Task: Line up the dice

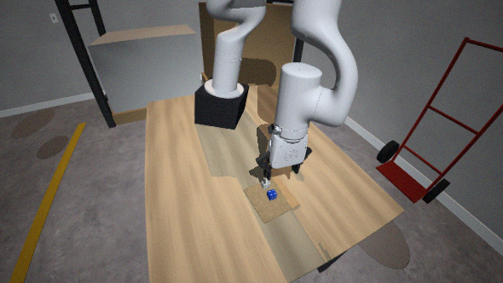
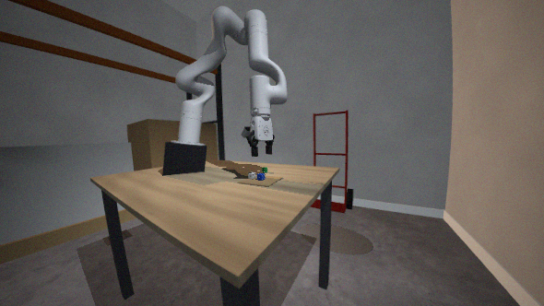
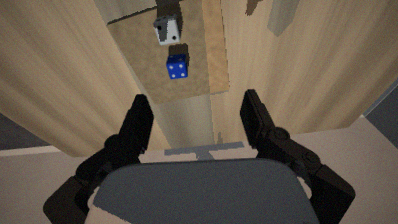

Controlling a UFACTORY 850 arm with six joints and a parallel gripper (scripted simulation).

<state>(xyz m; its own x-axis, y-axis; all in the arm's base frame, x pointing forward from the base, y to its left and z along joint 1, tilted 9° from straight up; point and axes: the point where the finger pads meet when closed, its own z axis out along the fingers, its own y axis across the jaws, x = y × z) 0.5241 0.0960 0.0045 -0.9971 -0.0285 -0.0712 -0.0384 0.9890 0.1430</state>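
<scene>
The green die is 11 cm to the left of my hand, 10 cm below it and 9 cm behind it. Also, from my hand: white die (10 cm below, 4 cm behind, 3 cm to the right); blue die (10 cm below, 2 cm to the right, 1 cm ahead); tan mat (11 cm below, 2 cm to the right, 1 cm ahead).
</scene>
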